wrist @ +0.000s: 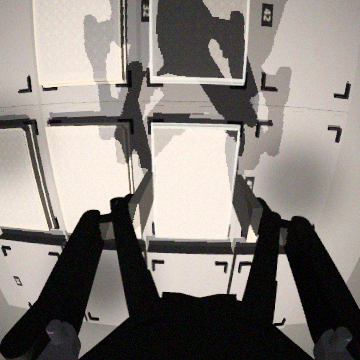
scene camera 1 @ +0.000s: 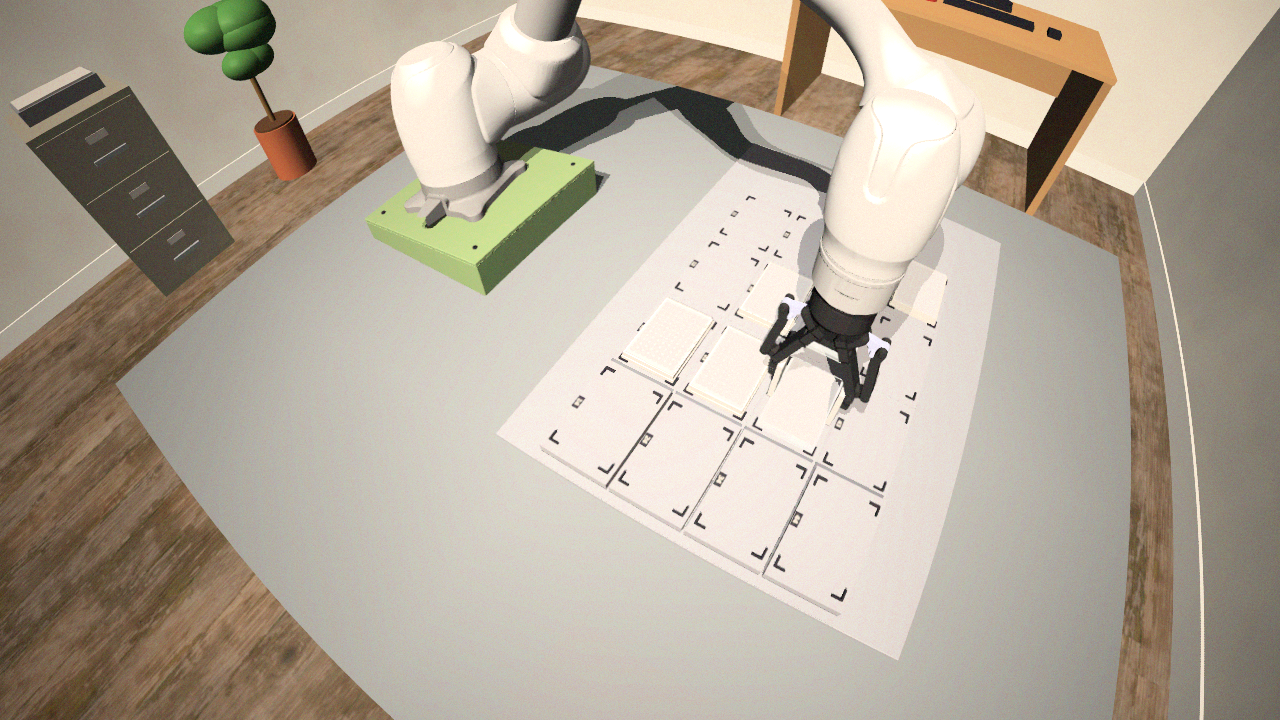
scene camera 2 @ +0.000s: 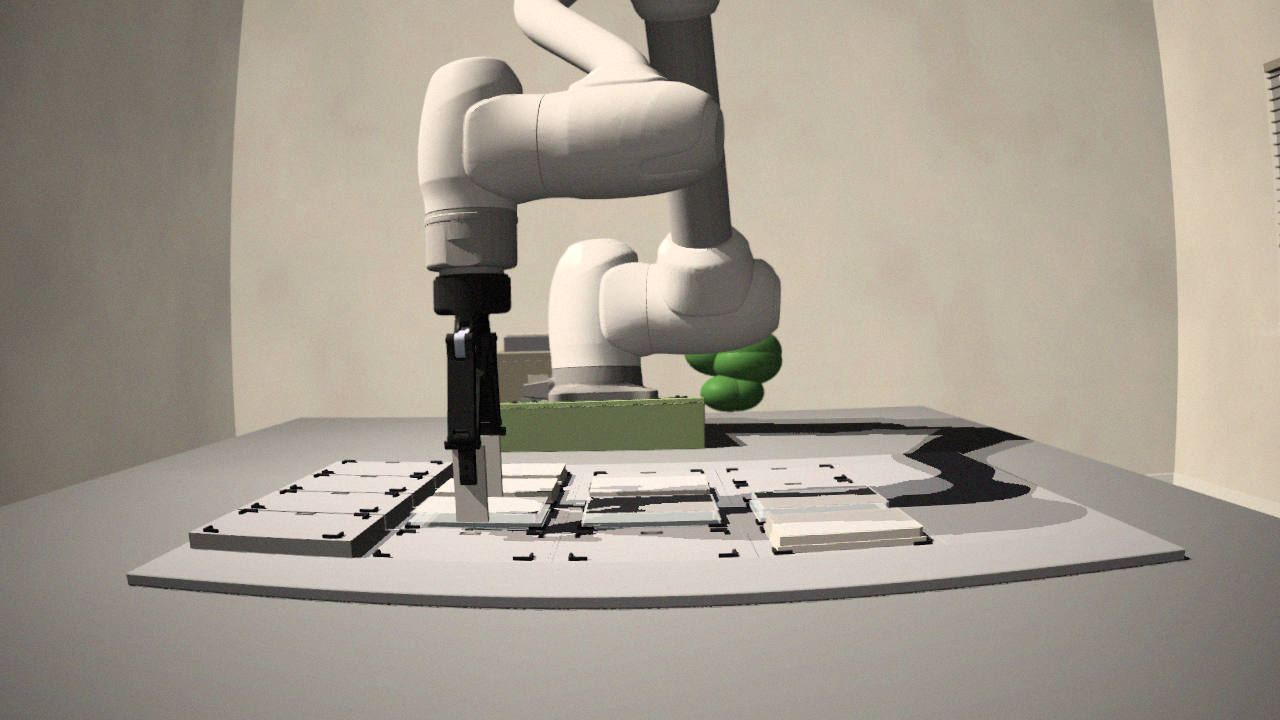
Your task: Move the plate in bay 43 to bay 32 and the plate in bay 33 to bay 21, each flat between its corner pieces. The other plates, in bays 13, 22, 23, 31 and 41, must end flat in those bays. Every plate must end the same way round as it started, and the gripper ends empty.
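Places are measured from the arm's base along level axes (x right, y back, z down), in metres.
Pixels of known places: gripper, fingertip midpoint: [wrist: 192,185] [scene camera 1: 802,401] [scene camera 2: 481,511]; arm's base at its link origin: [scene camera 1: 466,188] [scene camera 2: 597,400].
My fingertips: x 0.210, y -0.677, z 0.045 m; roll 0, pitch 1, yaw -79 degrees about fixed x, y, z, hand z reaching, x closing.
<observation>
For each thing: its top centre in the pictures, then the offset to it from my fingertips. "*": a spot on its surface instead. Level surfaces: height alone.
- white plate at its top centre: [scene camera 2: 480,504] [wrist: 193,188] [scene camera 1: 803,399] dx +0.000, dy +0.000, dz -0.007 m
- bay 13 plate at its top centre: [scene camera 2: 511,469] [wrist: 6,182] [scene camera 1: 669,334] dx -0.039, dy +0.211, dz -0.007 m
- bay 41 plate at its top centre: [scene camera 2: 843,521] [scene camera 1: 921,287] dx -0.303, dy -0.165, dz -0.007 m
- Bay 43 at a spot on its surface: [wrist: 305,165] * dx -0.002, dy -0.124, dz +0.007 m
- bay 21 at a spot on its surface: [scene camera 1: 787,234] * dx -0.352, dy +0.089, dz +0.007 m
- white board at its surface level: dz +0.007 m
My gripper [scene camera 1: 810,386] [scene camera 2: 481,505] [wrist: 192,185] is low over bay 33, its pads against the two long sides of the white plate [scene camera 1: 796,413] [wrist: 194,187] there, which lies flat. In the wrist view, another plate [wrist: 199,45] lies in bay 32, the plate [wrist: 80,40] in bay 22 is left of it, and the plate [wrist: 87,175] in bay 23 is left of bay 33. The bay 13 plate [scene camera 1: 668,340] [wrist: 20,180] and the bay 41 plate [scene camera 1: 921,293] [scene camera 2: 845,528] lie flat. Bay 43 [scene camera 1: 863,447] [wrist: 305,165] and bay 21 [scene camera 1: 787,234] hold no plate. The gripper hides bay 31 in scene camera 1.
A raised row of bays [scene camera 1: 671,456] [scene camera 2: 277,532] with corner pieces runs along one end of the white board [scene camera 1: 572,394] [scene camera 2: 716,582]. The arm's green base [scene camera 1: 483,219] [scene camera 2: 608,425] stands beside the board. Neighbouring plates sit close to the fingers.
</observation>
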